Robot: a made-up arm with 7 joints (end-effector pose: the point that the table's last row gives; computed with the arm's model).
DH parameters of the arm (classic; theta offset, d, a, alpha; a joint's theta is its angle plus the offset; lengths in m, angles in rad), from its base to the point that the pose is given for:
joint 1: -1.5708 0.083 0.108 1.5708
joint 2: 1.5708 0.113 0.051 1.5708
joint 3: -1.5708 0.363 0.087 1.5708
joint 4: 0 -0.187 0.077 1.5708
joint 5: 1.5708 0 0.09 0
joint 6: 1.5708 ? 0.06 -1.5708
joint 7: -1.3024 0 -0.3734 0
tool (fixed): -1.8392 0.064 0 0
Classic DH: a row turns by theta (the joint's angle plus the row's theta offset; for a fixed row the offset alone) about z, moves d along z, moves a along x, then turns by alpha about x.
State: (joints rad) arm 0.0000 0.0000 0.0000 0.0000 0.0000 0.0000 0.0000
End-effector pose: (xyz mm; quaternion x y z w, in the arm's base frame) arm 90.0 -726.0 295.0 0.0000 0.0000 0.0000 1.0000
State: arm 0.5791 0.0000 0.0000 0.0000 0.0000 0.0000 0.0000
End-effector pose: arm 472.7 -558.4 295.0 0.0000 0.0000 0.2855 0.9584
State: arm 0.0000 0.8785 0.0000 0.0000 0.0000 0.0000 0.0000
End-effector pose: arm 90.0 -339.3 694.1 -0.4253 0.0000 0.0000 0.9051
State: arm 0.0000 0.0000 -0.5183 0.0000 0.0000 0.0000 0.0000
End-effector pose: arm 143.1 -726.0 173.3 0.0000 0.2563 0.0000 0.9666
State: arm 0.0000 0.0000 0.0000 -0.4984 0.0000 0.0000 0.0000
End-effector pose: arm 197.8 -639.5 295.0 0.0000 0.0000 0.2466 0.9691
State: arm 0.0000 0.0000 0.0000 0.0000 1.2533 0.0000 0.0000
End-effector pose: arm 38.5 -726.0 275.8 0.0000 0.5864 0.0000 0.8100
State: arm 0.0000 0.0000 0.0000 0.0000 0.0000 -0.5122 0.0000
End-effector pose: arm 53.6 -726.0 305.9 0.0000 -0.2533 0.0000 0.9674
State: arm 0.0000 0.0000 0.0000 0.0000 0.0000 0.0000 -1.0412
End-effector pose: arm -269.7 -633.3 295.0 0.0000 0.0000 -0.4974 0.8675
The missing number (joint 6, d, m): 0.105
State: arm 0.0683 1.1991 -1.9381 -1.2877 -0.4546 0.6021 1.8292
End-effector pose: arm 39.8 5.9 30.6 0.7046 0.3752 0.4386 0.4129
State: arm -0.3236 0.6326 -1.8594 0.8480 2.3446 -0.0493 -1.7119
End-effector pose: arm 9.9 -891.0 70.5 0.2339 -0.6282 -0.0033 0.7420
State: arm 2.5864 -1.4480 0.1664 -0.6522 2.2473 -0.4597 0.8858
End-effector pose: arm 83.7 163.0 -305.1 0.1432 -0.4364 -0.5589 0.6904
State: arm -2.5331 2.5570 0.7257 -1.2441 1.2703 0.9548 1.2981
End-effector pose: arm 196.0 -154.5 412.2 -0.4492 -0.6214 0.1970 0.6109
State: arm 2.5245 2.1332 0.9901 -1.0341 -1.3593 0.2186 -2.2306
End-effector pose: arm 103.4 51.9 421.9 0.2087 -0.2888 0.9289 0.1010
